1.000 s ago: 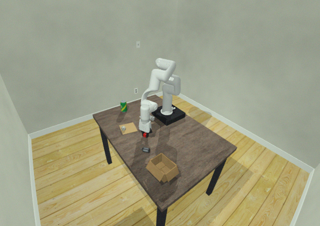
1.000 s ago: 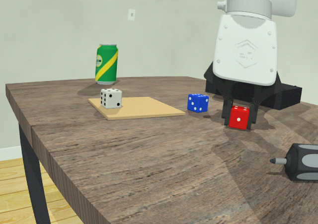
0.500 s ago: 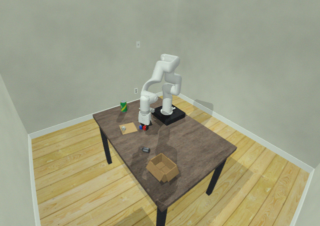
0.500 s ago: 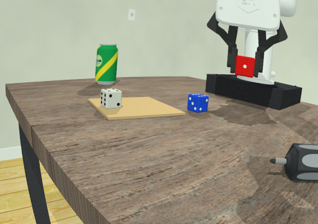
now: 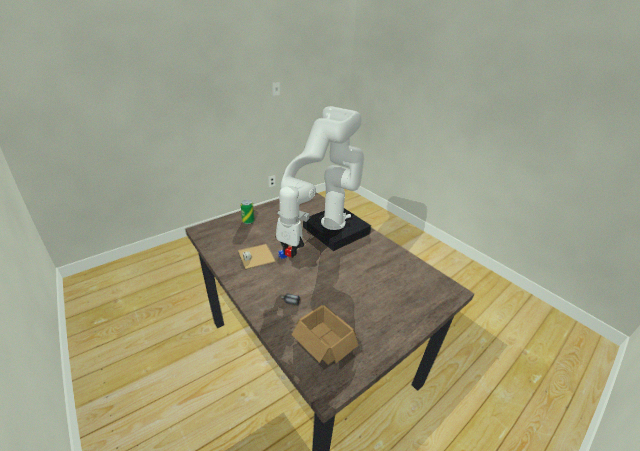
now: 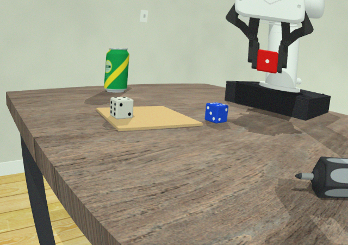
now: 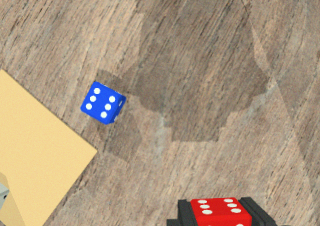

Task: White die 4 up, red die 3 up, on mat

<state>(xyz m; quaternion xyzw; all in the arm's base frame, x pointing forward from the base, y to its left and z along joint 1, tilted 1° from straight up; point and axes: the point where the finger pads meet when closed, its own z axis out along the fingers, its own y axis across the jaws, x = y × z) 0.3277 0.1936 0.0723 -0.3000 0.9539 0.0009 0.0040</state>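
Now: hand 14 cm short of the white die, 17 cm to the left of it and 10 cm above it. Also, from my hand: red die: 1 cm below; blue die: 1 cm behind, 11 cm to the right, 11 cm below; screwdriver: 7 cm ahead, 16 cm to the left, 10 cm below.
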